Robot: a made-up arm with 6 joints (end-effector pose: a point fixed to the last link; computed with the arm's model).
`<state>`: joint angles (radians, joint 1 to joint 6).
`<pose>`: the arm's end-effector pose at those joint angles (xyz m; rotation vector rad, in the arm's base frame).
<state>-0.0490 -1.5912 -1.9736 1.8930 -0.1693 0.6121</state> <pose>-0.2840 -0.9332 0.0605 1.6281 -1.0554 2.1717</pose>
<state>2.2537 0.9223 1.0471 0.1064 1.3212 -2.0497</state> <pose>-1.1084 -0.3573 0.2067 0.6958 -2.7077 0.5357</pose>
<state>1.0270 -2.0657 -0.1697 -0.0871 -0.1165 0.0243</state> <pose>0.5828 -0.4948 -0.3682 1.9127 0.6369 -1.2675</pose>
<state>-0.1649 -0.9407 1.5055 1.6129 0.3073 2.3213</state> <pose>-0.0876 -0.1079 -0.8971 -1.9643 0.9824 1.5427</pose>
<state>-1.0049 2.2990 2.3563 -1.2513 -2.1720 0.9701</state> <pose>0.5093 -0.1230 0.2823 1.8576 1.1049 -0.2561</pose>
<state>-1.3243 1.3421 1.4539 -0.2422 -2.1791 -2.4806</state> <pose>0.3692 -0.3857 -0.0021 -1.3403 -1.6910 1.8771</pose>
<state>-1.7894 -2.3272 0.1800 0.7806 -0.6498 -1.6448</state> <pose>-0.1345 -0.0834 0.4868 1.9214 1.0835 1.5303</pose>
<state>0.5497 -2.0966 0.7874 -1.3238 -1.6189 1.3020</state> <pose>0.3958 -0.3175 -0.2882 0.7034 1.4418 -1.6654</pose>
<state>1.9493 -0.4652 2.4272 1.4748 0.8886 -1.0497</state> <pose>-0.7007 -0.7562 0.1264 -1.4782 2.3537 -0.8790</pose>
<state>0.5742 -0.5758 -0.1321 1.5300 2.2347 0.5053</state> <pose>0.0049 0.3707 0.2606 2.2160 -0.1191 1.3235</pose>
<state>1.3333 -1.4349 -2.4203 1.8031 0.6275 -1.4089</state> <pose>-0.1536 -1.0053 -0.0317 -1.2679 0.7911 -1.3177</pose>
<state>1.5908 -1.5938 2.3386 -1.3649 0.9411 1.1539</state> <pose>-0.6041 0.4709 -0.4305 -0.8138 -0.7385 1.6047</pose>
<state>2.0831 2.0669 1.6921 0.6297 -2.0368 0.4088</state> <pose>-0.1688 0.0432 -0.0895 -0.5413 -2.0209 0.5501</pose>
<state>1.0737 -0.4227 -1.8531 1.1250 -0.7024 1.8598</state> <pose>0.3110 0.2624 0.2658 0.6319 0.9643 1.1295</pose>
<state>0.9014 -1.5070 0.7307 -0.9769 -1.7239 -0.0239</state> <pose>0.2565 -0.2101 -0.2572 0.4530 0.3496 -2.3180</pose>
